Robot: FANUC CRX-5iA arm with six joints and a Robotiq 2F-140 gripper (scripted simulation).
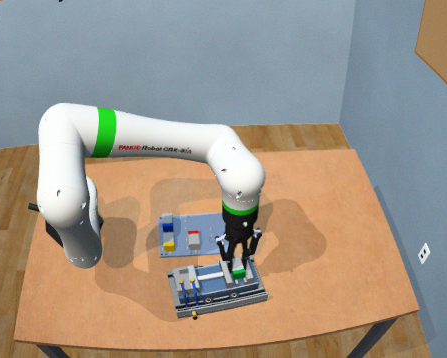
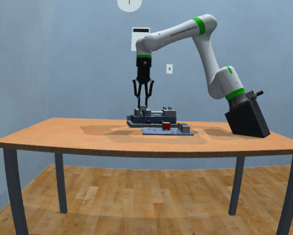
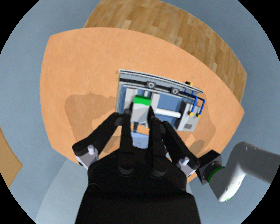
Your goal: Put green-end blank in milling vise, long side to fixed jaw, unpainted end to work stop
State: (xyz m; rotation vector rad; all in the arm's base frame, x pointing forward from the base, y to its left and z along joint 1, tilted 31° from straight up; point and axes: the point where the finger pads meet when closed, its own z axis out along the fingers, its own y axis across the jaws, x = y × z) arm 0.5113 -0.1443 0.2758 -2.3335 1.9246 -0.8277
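Right now my hand is 30 mm above the green-ended blank. The rest, counted from my hand: hosed end block 160 mm behind, 10 mm to the right, 60 mm below; then grey jaw block 30 mm behind, 60 mm below; then fixed jaw 30 mm ahead, 10 mm to the left, 60 mm below.
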